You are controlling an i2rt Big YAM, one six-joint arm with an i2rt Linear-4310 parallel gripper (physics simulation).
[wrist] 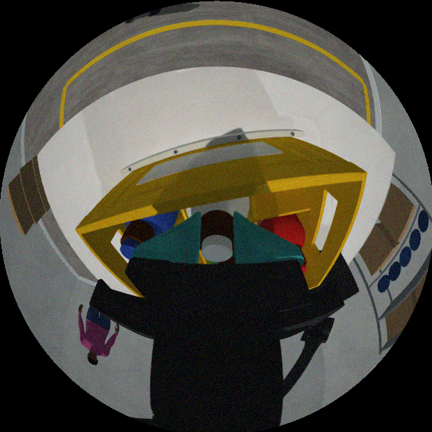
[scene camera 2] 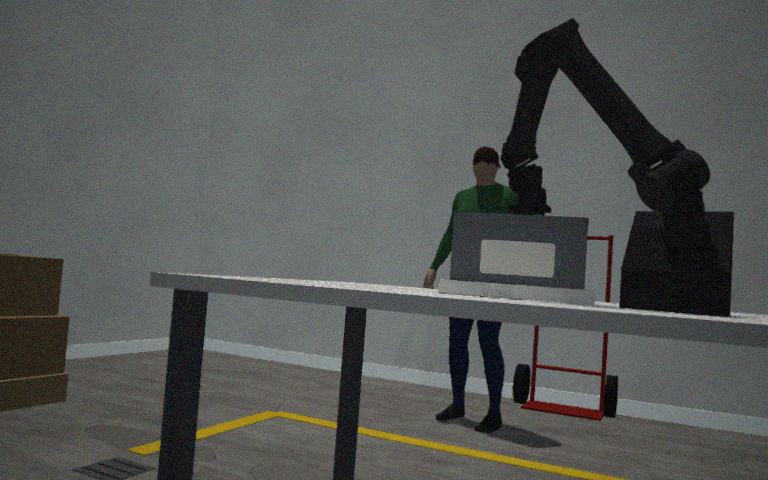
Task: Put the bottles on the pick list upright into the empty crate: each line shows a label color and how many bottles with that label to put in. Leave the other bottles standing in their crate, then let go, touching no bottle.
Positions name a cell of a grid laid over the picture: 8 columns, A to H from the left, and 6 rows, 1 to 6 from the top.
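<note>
I can see my gripper (wrist: E4) from the wrist. A red bottle (wrist: F4) is visible to me as well, and so is a blue bottle (wrist: C4).
</note>
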